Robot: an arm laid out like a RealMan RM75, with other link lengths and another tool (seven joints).
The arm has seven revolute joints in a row. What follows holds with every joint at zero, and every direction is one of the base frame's.
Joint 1 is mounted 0.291 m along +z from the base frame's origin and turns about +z.
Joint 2 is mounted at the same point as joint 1 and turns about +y.
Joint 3 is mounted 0.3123 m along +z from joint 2 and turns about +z.
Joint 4 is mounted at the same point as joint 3 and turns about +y.
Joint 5 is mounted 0.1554 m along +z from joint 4 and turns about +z.
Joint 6 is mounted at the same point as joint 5 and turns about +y.
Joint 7 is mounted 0.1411 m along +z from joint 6 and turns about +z.
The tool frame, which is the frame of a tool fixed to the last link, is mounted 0.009 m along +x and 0.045 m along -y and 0.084 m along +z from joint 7; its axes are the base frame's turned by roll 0, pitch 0.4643 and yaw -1.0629 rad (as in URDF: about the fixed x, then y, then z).
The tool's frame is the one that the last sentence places.
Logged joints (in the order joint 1, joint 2, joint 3, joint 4, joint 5, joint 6, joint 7), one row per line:
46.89, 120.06, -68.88, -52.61, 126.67, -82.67, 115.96
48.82, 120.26, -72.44, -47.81, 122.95, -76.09, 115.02
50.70, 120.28, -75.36, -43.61, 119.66, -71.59, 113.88
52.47, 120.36, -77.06, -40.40, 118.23, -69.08, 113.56
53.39, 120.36, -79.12, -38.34, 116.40, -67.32, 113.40
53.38, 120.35, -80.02, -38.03, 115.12, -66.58, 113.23
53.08, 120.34, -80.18, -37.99, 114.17, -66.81, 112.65
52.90, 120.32, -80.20, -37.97, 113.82, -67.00, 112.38
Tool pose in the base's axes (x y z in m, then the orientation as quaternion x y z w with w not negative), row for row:
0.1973, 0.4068, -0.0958, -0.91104, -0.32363, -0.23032, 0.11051
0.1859, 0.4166, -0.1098, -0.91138, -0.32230, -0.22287, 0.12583
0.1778, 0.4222, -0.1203, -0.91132, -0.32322, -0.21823, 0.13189
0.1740, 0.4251, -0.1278, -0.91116, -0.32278, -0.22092, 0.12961
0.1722, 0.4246, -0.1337, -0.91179, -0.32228, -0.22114, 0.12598
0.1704, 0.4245, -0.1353, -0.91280, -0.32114, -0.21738, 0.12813
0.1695, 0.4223, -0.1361, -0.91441, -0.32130, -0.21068, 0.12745
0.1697, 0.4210, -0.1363, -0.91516, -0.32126, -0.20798, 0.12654
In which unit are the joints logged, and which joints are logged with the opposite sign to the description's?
The joints are logged in degrees. Opposite sign: joint 5.
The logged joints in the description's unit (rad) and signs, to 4 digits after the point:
0.8184, 2.0954, -1.2022, -0.9182, -2.2108, -1.4429, 2.0239
0.8521, 2.0989, -1.2643, -0.8344, -2.1459, -1.3280, 2.0075
0.8849, 2.0993, -1.3153, -0.7611, -2.0885, -1.2495, 1.9876
0.9158, 2.1007, -1.3450, -0.7051, -2.0635, -1.2057, 1.9820
0.9318, 2.1007, -1.3809, -0.6692, -2.0316, -1.1750, 1.9792
0.9317, 2.1005, -1.3966, -0.6637, -2.0092, -1.1620, 1.9762
0.9264, 2.1003, -1.3994, -0.6631, -1.9926, -1.1661, 1.9661
0.9233, 2.1000, -1.3998, -0.6627, -1.9865, -1.1694, 1.9614

